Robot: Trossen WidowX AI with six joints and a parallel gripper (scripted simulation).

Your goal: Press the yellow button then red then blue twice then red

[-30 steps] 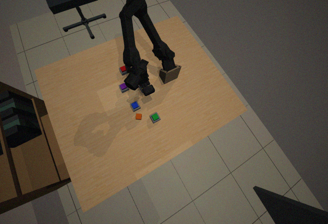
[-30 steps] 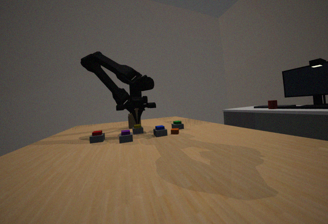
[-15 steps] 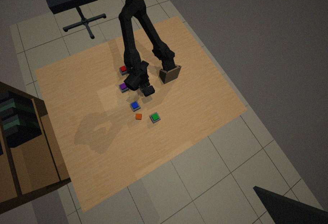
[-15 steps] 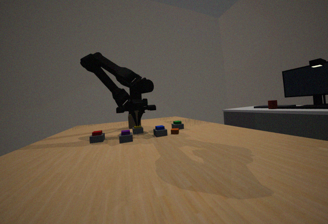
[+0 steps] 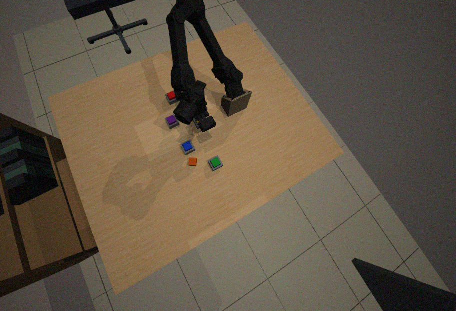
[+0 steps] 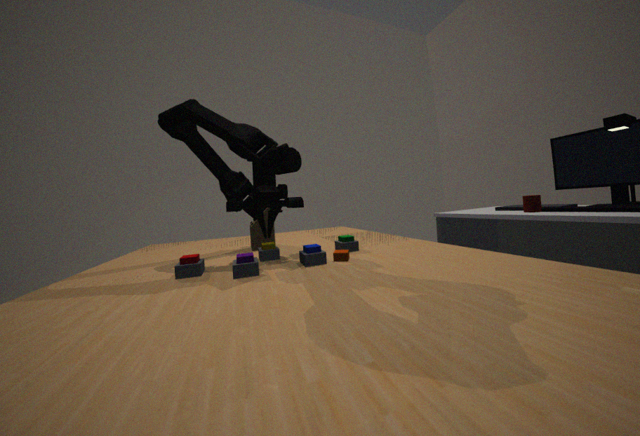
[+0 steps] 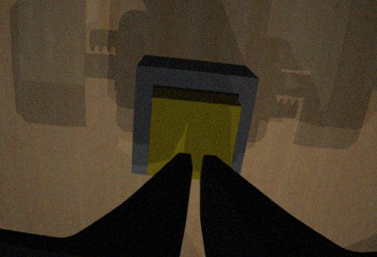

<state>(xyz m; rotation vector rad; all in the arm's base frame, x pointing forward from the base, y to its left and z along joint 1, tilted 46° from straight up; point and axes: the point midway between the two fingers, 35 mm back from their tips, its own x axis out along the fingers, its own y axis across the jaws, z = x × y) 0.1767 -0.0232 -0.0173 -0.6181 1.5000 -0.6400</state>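
Right now my gripper tip is 20 mm above the yellow button. Round my gripper tip: purple button 110 mm ahead, 60 mm to the right, 20 mm below; red button 60 mm ahead, 170 mm to the right, 20 mm below; blue button 100 mm ahead, 80 mm to the left, 20 mm below.
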